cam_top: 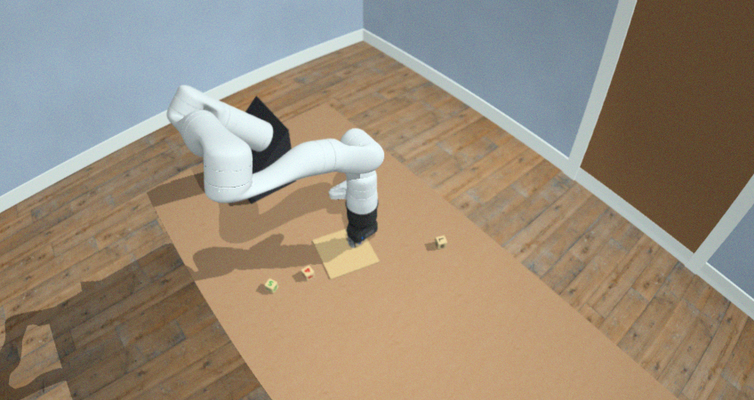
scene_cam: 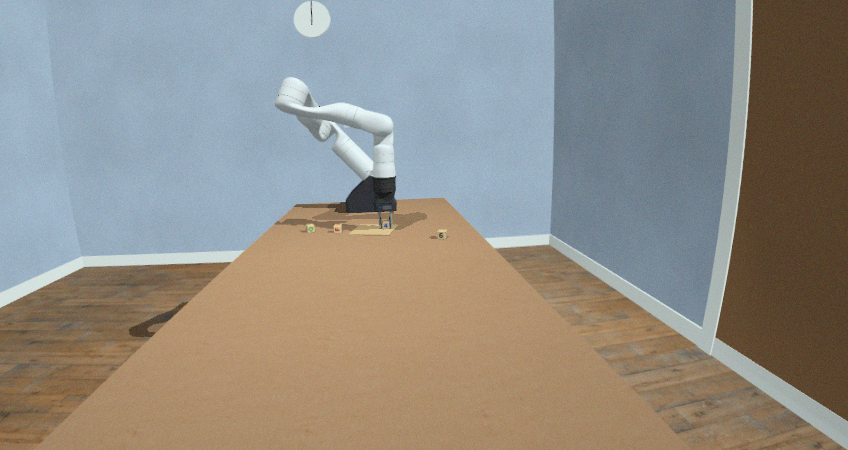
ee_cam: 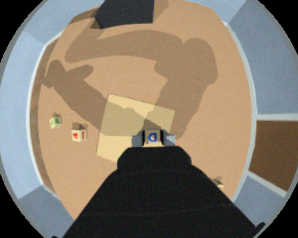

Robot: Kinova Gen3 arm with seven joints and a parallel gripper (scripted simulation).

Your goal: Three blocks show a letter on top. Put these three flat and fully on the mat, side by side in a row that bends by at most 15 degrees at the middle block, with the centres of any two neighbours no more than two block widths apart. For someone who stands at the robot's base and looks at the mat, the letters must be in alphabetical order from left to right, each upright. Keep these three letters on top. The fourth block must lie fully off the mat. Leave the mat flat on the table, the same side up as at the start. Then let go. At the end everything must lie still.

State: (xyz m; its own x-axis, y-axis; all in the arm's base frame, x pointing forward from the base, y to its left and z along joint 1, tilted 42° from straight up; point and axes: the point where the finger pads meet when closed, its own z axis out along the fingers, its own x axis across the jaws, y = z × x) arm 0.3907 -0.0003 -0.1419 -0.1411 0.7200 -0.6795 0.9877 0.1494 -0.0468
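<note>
The tan mat lies 1 cm ahead of my hand, 4 cm to the right of it and 2 cm below it.
</note>
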